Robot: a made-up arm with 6 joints.
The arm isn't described. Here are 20 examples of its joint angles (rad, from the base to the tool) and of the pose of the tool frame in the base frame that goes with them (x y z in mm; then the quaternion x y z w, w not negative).
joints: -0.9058 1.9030 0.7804 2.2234 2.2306 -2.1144
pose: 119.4 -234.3 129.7 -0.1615 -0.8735 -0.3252 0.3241
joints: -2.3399 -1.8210 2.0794 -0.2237 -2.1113 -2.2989
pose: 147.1 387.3 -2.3 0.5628 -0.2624 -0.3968 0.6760
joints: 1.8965 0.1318 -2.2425 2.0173 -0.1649 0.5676
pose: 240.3 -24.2 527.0 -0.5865 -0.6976 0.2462 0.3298
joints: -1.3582 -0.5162 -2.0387 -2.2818 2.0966 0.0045
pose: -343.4 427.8 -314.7 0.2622 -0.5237 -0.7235 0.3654
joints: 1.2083 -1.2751 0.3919 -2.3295 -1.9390 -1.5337
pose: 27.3 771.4 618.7 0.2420 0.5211 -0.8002 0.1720
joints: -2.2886 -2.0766 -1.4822 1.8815 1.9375 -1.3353
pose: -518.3 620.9 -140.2 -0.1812 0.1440 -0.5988 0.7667
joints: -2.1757 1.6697 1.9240 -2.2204 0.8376 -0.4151
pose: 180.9 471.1 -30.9 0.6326 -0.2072 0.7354 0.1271
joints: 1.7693 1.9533 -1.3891 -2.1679 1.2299 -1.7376
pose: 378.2 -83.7 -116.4 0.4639 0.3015 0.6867 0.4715
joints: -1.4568 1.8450 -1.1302 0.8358 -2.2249 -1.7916
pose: -377.5 62.7 86.8 0.6927 -0.3890 0.1149 0.5964
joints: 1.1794 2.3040 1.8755 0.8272 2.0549 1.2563
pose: -365.5 441.2 -8.4 -0.6122 -0.3300 -0.7123 0.0944
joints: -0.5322 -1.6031 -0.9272 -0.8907 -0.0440 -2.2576
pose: -316.8 638.2 260.9 0.4693 -0.1816 0.0260 0.8638
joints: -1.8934 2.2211 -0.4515 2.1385 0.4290 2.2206
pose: -349.9 106.8 522.8 -0.8957 -0.3034 0.1460 0.2903
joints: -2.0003 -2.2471 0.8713 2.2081 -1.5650 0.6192
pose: -244.8 684.2 -37.9 -0.5140 -0.4135 -0.7323 0.1691
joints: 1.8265 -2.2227 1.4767 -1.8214 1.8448 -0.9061
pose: 99.1 233.4 415.2 -0.3766 -0.5254 0.6069 0.4625
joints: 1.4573 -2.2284 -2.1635 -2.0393 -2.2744 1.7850
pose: 336.2 120.8 17.0 0.0221 -0.8087 -0.5811 0.0886
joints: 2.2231 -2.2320 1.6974 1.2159 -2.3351 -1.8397
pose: -130.6 396.6 116.7 0.4369 -0.1489 -0.0374 0.8863
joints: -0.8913 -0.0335 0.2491 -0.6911 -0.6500 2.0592
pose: -376.2 441.6 -464.6 0.2912 -0.2604 -0.9200 0.0327
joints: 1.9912 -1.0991 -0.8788 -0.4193 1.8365 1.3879
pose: 601.3 877.7 126.6 0.2614 0.0833 0.9179 0.2869
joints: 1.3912 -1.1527 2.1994 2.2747 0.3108 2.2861
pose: -48.9 109.7 613.0 -0.6150 -0.2504 0.0199 0.7474
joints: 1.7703 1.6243 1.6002 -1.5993 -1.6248 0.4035
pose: -94.3 -229.1 549.5 -0.1439 0.7692 -0.0981 0.6149
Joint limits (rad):
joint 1: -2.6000..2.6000
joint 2: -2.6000..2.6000
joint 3: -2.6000..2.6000
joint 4: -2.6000..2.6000
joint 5: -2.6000..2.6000
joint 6: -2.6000..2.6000
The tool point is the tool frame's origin. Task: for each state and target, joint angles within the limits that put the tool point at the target. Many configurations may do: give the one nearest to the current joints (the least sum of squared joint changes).
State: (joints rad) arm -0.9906 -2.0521 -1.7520 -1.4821 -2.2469 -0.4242
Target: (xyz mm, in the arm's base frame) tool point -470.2 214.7 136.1
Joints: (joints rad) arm -1.2313 -2.1685 -1.4108 -1.5498 -1.9535 -0.8375
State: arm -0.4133 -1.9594 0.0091 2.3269 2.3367 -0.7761
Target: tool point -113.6 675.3 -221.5
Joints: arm -0.5643 -1.7100 0.4992 2.4183 2.0636 -0.6204
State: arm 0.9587 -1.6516 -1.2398 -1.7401 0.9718 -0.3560
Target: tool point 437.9 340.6 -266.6
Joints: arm 1.3266 -2.6000 -1.1805 -2.0043 0.8063 0.1740
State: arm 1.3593 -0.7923 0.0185 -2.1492 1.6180 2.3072
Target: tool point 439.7 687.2 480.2
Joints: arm 1.7782 -0.6315 -0.1920 -1.3397 2.1631 2.3567
